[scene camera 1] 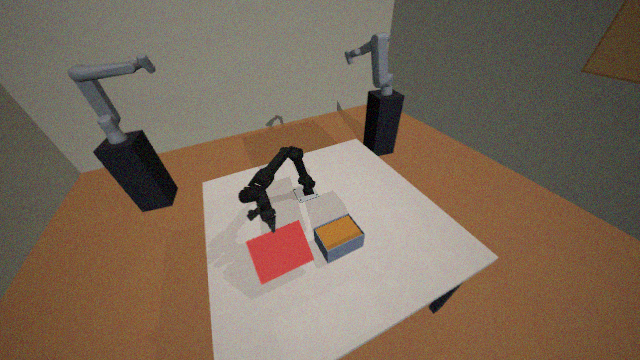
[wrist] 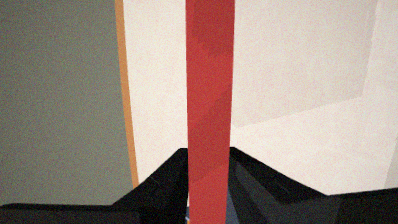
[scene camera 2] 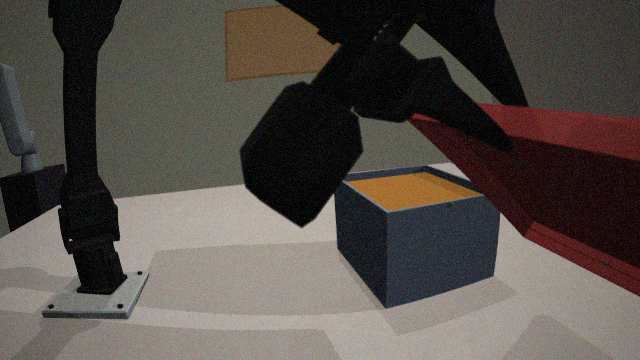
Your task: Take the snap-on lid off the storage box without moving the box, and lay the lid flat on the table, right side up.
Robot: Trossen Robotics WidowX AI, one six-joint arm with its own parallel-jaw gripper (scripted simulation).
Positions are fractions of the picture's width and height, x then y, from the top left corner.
A red lid (scene camera 1: 0.43, 0.71): 100 cm from the lens.
